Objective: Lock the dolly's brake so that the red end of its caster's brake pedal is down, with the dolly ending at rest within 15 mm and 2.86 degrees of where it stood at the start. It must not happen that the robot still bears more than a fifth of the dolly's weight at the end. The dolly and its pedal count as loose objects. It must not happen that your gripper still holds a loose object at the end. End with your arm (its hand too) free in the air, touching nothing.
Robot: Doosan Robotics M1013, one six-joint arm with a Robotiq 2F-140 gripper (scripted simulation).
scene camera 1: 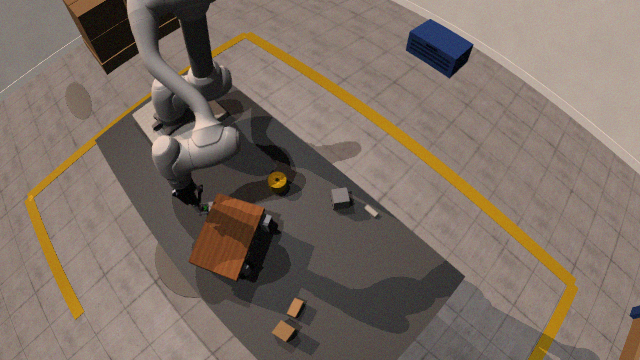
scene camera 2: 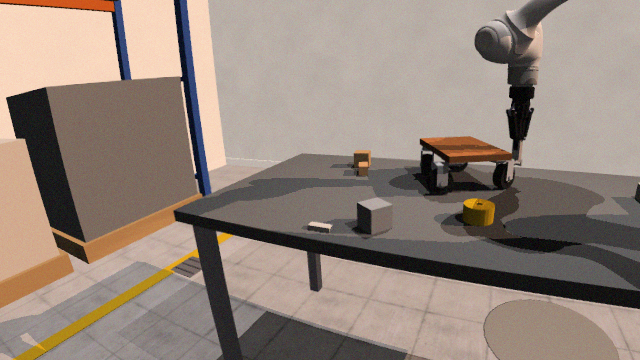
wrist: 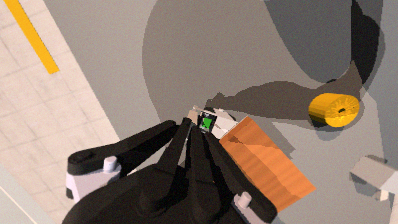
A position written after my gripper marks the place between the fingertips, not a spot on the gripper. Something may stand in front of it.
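Observation:
Yellow cylinder (scene camera 2: 479, 212), (wrist: 336, 110). My gripper (scene camera 2: 516, 159), (wrist: 191, 117).

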